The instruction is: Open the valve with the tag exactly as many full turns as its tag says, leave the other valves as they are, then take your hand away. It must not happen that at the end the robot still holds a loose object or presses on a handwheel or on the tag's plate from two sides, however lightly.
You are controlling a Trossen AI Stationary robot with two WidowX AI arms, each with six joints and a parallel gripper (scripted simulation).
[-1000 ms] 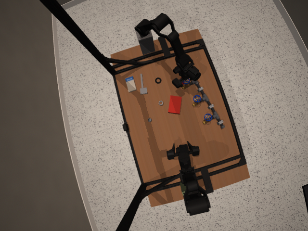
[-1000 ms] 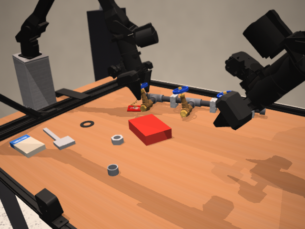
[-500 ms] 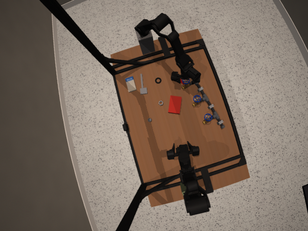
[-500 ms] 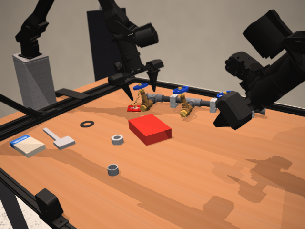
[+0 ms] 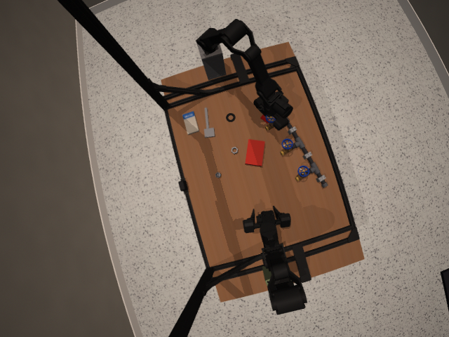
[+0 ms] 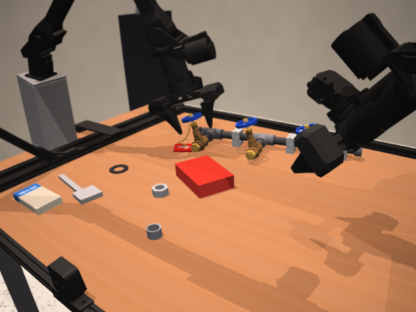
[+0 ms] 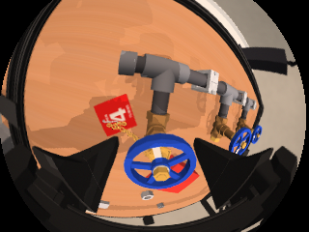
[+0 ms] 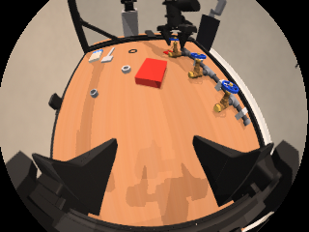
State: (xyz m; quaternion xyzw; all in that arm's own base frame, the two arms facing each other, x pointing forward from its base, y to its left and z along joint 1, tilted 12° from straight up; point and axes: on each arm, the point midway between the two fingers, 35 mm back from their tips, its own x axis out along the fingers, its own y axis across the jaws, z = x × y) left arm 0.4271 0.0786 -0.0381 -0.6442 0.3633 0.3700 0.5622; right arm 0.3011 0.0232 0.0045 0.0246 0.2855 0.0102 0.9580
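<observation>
My left gripper is now 1 cm past the red tag, 4 cm to the right of it and 9 cm above it. Also, from my left hand: box 38 cm behind, 12 cm to the left, 8 cm below; then red block 11 cm behind, 12 cm to the right, 8 cm below; then grey t-shaped piece 30 cm behind, 8 cm to the left, 8 cm below.
</observation>
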